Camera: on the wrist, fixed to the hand. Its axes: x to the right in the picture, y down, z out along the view.
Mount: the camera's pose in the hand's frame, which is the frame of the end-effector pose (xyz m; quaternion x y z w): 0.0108 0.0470 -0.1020 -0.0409 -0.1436 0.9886 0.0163
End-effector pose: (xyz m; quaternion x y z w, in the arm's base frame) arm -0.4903 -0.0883 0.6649 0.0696 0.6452 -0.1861 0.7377
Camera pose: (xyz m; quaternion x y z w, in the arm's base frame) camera -0.5666 -0.0120 0.6318 0.5821 -0.1566 0.7427 0.2915
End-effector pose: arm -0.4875 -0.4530 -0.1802 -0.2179 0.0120 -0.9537 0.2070
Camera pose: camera -0.5209 -0.5071 -0.2734 -0.1371 0.2249 0.2209 0.9391
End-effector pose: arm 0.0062 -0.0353 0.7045 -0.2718 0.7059 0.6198 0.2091
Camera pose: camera -0.0280 -0.1335 0.7482 -0.7739 -0.2248 -0.2847 0.5191
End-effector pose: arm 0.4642 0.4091 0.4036 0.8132 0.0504 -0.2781 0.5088
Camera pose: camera 0.5313 0.4718 0.4692 0.0023 -0.8648 0.3838 0.3237
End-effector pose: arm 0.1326 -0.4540 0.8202 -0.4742 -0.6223 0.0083 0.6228
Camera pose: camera 0.2421 -0.4808 0.8231 0.6472 -0.3689 -0.6585 0.1068
